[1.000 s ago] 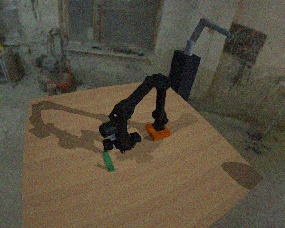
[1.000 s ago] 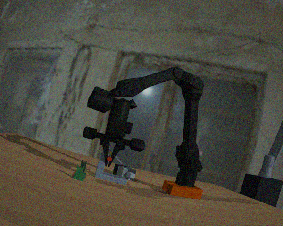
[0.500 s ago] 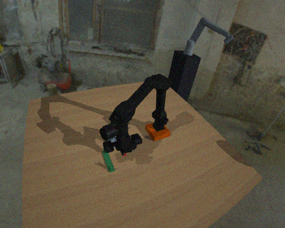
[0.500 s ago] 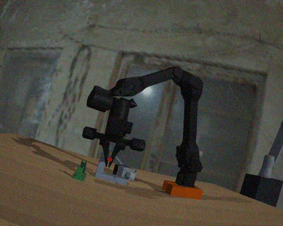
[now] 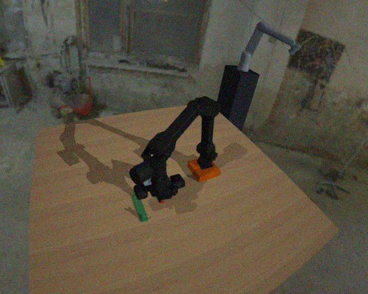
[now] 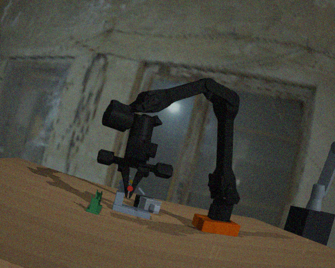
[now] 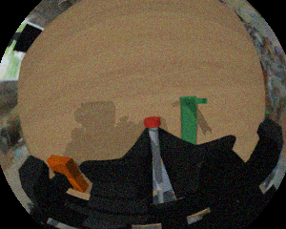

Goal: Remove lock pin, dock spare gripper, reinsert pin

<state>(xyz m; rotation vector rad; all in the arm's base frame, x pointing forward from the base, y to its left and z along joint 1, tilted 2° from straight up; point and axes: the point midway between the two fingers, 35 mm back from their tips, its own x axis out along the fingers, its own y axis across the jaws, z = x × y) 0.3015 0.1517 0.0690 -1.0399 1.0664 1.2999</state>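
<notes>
The green holder is 8 cm ahead of my gripper tip, 4 cm to the right of it and 4 cm below it. Also, from my gripper tip: spare gripper (28 cm to the right, 9 cm behind, 4 cm below); socket (15 cm to the right, 1 cm below, 1 cm behind).
</notes>
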